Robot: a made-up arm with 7 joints.
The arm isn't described. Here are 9 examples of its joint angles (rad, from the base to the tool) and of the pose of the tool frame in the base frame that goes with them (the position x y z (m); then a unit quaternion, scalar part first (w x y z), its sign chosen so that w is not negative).
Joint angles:
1: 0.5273 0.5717 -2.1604 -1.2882 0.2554 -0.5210 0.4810
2: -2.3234 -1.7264 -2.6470 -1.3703 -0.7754 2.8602 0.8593
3: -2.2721 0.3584 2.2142 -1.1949 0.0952 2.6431 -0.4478
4: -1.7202 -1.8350 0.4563 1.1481 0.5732 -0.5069 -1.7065
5: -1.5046 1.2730 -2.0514 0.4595 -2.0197 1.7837 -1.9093
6: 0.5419 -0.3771 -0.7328 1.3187 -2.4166 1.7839 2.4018
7: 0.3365 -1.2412 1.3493 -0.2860 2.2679 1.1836 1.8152
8: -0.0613 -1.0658 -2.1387 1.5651 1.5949 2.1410 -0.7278
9: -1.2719 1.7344 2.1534 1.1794 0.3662 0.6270 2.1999
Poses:
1: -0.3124 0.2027 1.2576 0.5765 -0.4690 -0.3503 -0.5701
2: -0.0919 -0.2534 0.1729 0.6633 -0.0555 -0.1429 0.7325
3: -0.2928 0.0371 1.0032 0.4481 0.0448 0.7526 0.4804
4: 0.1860 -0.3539 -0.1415 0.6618 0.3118 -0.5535 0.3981
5: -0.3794 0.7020 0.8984 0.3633 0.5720 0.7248 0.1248
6: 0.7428 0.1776 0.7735 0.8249 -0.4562 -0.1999 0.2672
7: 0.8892 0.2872 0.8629 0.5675 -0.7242 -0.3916 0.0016
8: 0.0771 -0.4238 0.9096 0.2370 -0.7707 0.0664 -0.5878
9: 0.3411 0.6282 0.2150 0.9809 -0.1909 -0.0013 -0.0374
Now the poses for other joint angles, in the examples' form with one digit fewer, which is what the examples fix.
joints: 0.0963 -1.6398 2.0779 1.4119 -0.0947 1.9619 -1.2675
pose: 0.600 0.396 0.624 0.675 0.144 -0.558 0.461
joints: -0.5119 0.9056 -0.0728 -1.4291 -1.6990 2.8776 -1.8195
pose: -0.299 0.272 0.492 0.226 -0.481 -0.586 0.612
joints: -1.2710 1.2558 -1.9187 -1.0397 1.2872 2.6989 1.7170
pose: -0.013 0.609 0.728 0.130 -0.678 -0.170 0.703
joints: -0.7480 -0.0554 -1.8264 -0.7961 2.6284 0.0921 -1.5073
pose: 0.463 -0.072 1.312 0.194 -0.738 0.043 0.645
